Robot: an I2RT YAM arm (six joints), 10 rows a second.
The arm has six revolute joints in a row. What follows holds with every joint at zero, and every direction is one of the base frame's. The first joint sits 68 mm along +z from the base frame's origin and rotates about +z. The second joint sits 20 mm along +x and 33.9 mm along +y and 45.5 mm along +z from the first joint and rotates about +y. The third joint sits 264 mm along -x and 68.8 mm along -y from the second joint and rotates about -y. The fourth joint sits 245 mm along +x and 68.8 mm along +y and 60 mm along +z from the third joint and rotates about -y. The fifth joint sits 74 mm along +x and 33.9 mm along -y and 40.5 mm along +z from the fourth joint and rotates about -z. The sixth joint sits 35.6 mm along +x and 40.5 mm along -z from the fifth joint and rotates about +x. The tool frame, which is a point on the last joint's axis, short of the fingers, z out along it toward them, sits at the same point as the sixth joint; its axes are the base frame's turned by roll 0, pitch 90 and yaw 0 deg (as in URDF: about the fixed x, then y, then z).
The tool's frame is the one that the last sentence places.
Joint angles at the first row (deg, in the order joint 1, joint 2, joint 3, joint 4, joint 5, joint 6):
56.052, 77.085, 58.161, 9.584, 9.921, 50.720
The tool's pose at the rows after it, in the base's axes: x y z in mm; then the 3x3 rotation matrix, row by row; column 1 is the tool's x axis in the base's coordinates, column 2 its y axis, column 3 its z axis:
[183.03, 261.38, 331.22], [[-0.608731, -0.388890, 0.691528], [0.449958, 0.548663, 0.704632], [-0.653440, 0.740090, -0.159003]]
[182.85, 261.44, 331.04], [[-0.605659, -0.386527, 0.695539], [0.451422, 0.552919, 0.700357], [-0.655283, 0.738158, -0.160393]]
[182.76, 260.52, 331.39], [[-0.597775, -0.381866, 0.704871], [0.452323, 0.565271, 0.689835], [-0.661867, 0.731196, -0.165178]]
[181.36, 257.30, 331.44], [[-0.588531, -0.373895, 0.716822], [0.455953, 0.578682, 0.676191], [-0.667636, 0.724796, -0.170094]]
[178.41, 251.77, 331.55], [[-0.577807, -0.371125, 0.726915], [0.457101, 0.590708, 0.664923], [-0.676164, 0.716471, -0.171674]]
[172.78, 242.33, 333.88], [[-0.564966, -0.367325, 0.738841], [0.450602, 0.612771, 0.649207], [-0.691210, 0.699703, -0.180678]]
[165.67, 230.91, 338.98], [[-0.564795, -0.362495, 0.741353], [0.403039, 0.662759, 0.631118], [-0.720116, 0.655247, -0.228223]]
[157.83, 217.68, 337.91], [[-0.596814, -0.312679, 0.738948], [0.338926, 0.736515, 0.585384], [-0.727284, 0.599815, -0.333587]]
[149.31, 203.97, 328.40], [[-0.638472, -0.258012, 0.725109], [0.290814, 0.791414, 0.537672], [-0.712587, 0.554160, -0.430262]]
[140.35, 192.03, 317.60], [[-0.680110, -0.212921, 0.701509], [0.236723, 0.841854, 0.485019], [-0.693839, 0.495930, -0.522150]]
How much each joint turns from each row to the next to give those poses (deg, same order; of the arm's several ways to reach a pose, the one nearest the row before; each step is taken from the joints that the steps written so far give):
0.110, -0.186, 0.023, -0.175, 0.567, -0.453
0.078, 0.004, 0.001, -0.092, 0.410, -0.071
0.010, -0.159, 0.088, -0.557, 0.804, -0.359
-0.001, -0.744, -0.413, -0.663, 1.027, -0.252
-0.020, -1.395, -0.948, -0.576, 0.842, -0.516
0.021, -2.487, -0.966, -2.114, 1.122, -0.958
0.000, -2.839, 0.526, -6.295, 0.720, -2.106
0.000, -2.505, 0.968, -10.172, 1.397, -0.355
0.001, -2.512, -1.061, -7.908, 0.900, 0.976
0.317, -1.989, -1.091, -7.468, 0.845, 0.789

